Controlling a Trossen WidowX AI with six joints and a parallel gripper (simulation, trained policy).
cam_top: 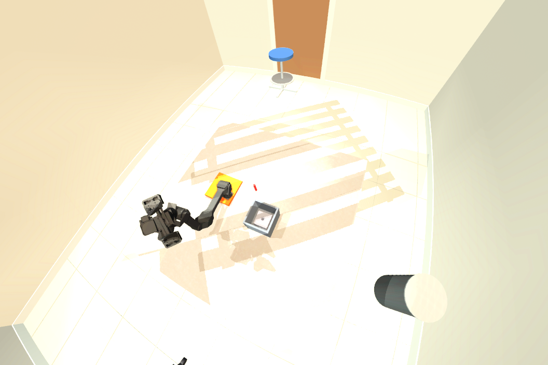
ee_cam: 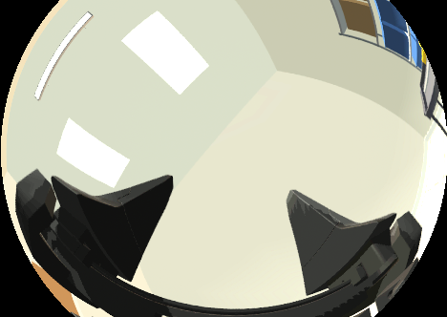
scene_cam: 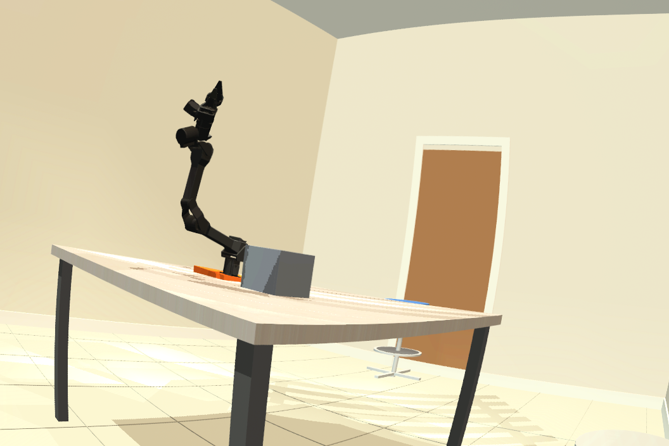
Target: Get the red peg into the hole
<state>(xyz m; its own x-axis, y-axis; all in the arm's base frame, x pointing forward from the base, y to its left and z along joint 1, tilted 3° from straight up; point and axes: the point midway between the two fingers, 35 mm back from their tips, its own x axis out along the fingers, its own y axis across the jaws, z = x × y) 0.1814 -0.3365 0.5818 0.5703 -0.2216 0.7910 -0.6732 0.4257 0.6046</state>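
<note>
Now: the red peg 59 cm below my gripper tip, 46 cm to the left of it and 7 cm behind it.
</note>
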